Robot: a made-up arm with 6 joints. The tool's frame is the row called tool.
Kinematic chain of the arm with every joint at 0, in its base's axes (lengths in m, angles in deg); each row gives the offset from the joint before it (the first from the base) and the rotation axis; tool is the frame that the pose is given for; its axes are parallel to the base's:
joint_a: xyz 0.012 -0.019 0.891 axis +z
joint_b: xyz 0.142 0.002 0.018 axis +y
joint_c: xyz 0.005 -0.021 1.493 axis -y
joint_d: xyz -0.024 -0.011 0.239 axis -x
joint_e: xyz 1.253 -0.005 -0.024 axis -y
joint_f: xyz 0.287 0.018 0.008 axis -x
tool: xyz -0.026 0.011 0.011
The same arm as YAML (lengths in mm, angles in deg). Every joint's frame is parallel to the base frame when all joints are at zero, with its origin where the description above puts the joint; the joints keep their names.
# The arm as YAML. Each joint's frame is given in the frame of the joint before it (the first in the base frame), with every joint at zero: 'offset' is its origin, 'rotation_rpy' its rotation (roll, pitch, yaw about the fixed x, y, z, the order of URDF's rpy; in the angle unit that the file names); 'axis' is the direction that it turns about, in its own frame. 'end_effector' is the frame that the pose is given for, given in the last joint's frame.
length_unit: mm
angle_unit: deg
chain:
  - id: joint_a
    offset: [12.0, -19.0, 891.0]
    rotation_rpy: [0.0, 0.0, 0.0]
    axis: "+z"
  - id: joint_b
    offset: [142.0, 2.0, 18.0]
    rotation_rpy: [0.0, 0.0, 0.0]
    axis: "+y"
  - id: joint_c
    offset: [5.0, -21.0, 1493.0]
    rotation_rpy: [0.0, 0.0, 0.0]
    axis: "-y"
  - id: joint_d
    offset: [-24.0, -11.0, 239.0]
    rotation_rpy: [0.0, 0.0, 0.0]
    axis: "-x"
  - id: joint_e
    offset: [1253.0, -5.0, -24.0]
    rotation_rpy: [0.0, 0.0, 0.0]
    axis: "-y"
  - id: joint_f
    offset: [287.0, 18.0, 8.0]
    rotation_rpy: [0.0, 0.0, 0.0]
    axis: "-x"
end_effector:
  offset: [-26.0, 11.0, 11.0]
  rotation_rpy: [0.0, 0.0, 0.0]

